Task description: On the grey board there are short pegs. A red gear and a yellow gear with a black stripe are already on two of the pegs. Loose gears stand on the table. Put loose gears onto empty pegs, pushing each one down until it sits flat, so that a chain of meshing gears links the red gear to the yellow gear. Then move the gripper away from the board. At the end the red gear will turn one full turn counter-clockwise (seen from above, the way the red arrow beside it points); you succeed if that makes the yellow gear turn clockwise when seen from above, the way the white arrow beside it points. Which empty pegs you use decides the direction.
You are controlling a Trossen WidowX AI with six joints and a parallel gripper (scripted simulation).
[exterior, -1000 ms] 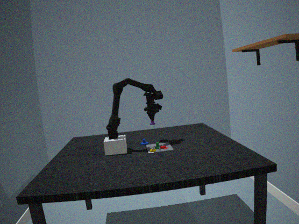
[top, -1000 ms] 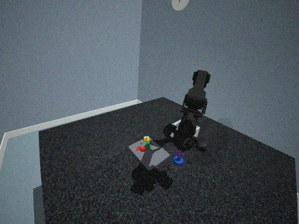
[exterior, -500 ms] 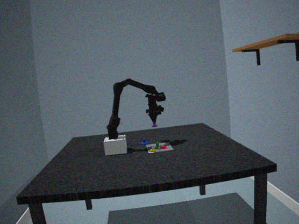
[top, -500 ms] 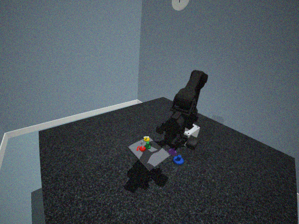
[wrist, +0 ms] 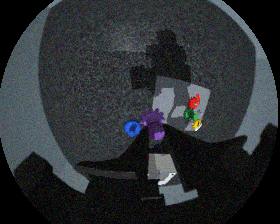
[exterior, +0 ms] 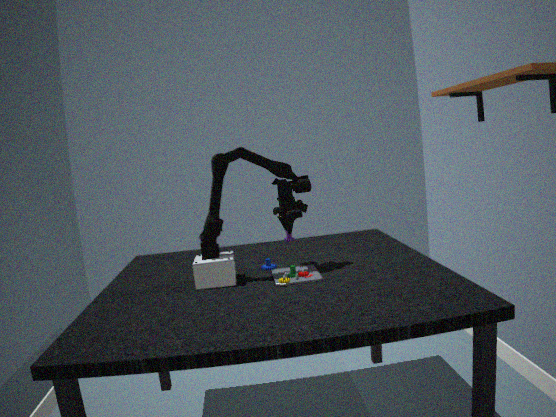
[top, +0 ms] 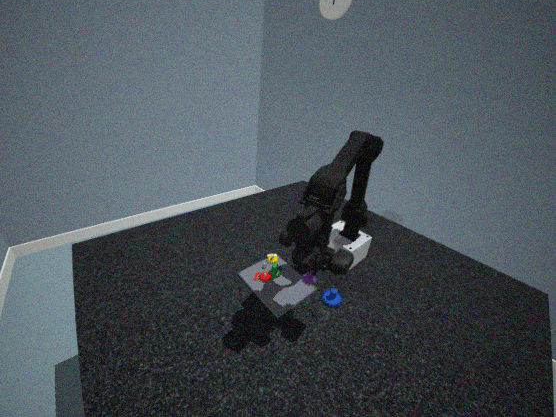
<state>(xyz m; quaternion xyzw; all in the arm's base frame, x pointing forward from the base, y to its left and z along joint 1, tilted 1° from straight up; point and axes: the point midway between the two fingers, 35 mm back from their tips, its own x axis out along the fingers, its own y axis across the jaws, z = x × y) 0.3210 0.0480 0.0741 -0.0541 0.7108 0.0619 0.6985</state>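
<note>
The green gear lies 15 cm to the right of my gripper tip, 12 cm below it and 2 cm behind it. Round my gripper tip: blue gear (13 cm below, 9 cm behind, 4 cm to the left); then red gear (16 cm to the right, 13 cm below, 1 cm ahead); then purple gear (1 cm below).
</note>
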